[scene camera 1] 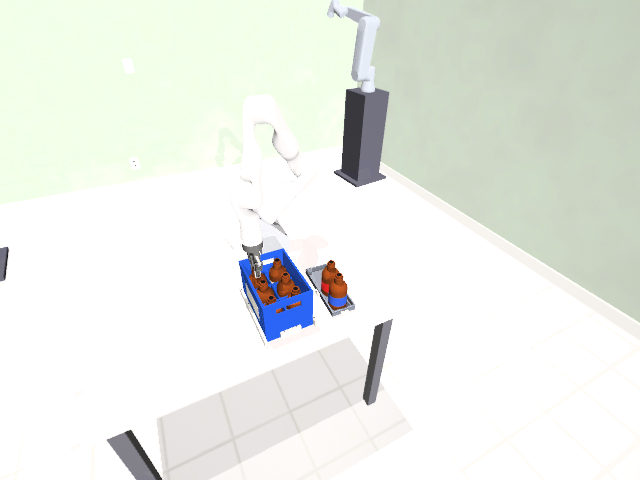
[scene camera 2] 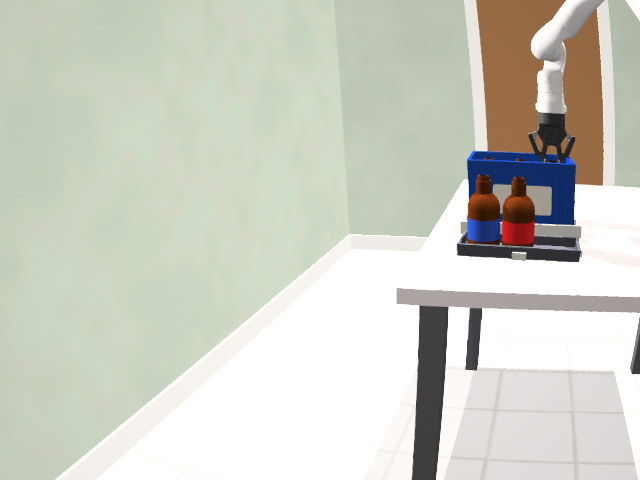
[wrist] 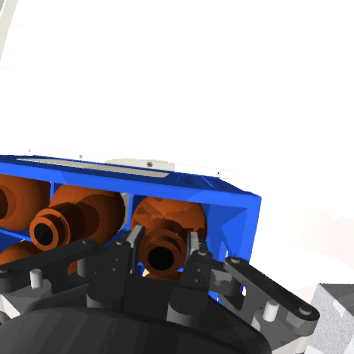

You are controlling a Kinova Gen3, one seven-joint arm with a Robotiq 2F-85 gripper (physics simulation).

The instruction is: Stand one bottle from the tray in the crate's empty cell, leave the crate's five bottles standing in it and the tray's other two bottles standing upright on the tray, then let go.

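Seen in the pictures: gripper, fingertip midpoint: (scene camera 1: 256, 274) (wrist: 164, 239); arm's base at its link origin: (scene camera 1: 265, 217).
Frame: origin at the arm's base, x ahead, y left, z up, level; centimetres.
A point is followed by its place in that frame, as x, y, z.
Note:
My gripper (scene camera 1: 256, 273) @(31.2, -19.3, -2.8) (scene camera 2: 552, 159) (wrist: 164, 239) @(31.2, -19.3, -2.8) is shut on the neck of a brown bottle (scene camera 1: 254, 282) @(33.5, -21.2, -4.4) (wrist: 170, 212) @(30.8, -21.4, -3.5). This bottle is upright inside a corner cell of the blue crate (scene camera 1: 286, 320) @(53.3, -18.4, -8.4) (scene camera 2: 563, 191) @(30.4, -5.5, -5.0) (wrist: 235, 225) @(26.3, -21.3, -0.3), its shoulder below the rim; its base is hidden. The fingertips are about at rim height. Other brown bottles (scene camera 1: 277, 271) (wrist: 92, 212) stand in the crate's other cells. On the grey tray (scene camera 1: 343, 310) @(56.3, 4.9, -14.3) (scene camera 2: 485, 251) @(51.0, 11.2, -14.7), a red-banded bottle (scene camera 1: 330, 276) @(45.9, 5.6, -4.8) (scene camera 2: 518, 209) @(43.9, 11.0, -5.9) and a blue-banded bottle (scene camera 1: 338, 289) @(53.6, 3.9, -4.7) (scene camera 2: 483, 206) @(51.4, 9.2, -5.8) stand upright side by side.
The crate's walls and cell dividers surround the held bottle closely. A neighbouring bottle's neck rises beside my finger in the wrist view. The tray lies along one long side of the crate. A second arm on a dark pedestal (scene camera 1: 364, 136) stands far back.

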